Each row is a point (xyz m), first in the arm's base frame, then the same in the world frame.
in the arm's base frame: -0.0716 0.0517 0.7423
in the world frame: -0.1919 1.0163 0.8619
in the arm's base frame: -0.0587 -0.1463 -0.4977
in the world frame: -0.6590 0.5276 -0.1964
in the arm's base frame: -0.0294 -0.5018 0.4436
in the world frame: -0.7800 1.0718 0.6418
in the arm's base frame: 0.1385 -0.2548 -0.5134
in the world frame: -0.8279 0.4074 -0.1074
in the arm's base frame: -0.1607 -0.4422 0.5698
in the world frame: -0.6528 1.2091 0.6829
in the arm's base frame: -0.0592 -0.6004 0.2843
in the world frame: -0.8963 1.0636 0.4922
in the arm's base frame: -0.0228 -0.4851 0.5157
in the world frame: -0.7505 1.0922 0.7069
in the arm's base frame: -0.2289 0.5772 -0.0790
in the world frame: 0.1547 0.5594 0.0578
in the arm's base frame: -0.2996 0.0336 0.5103
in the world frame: -0.1847 1.1007 0.5474
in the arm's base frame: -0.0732 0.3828 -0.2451
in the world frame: -0.1130 0.4392 -0.0014
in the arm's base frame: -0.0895 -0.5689 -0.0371
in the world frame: -0.9304 0.9303 0.1985
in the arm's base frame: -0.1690 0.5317 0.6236
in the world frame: 0.2526 0.8465 0.6960
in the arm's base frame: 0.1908 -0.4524 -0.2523
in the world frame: -0.9668 0.5631 0.1503
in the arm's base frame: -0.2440 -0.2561 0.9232
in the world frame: -0.3744 1.3594 0.9406
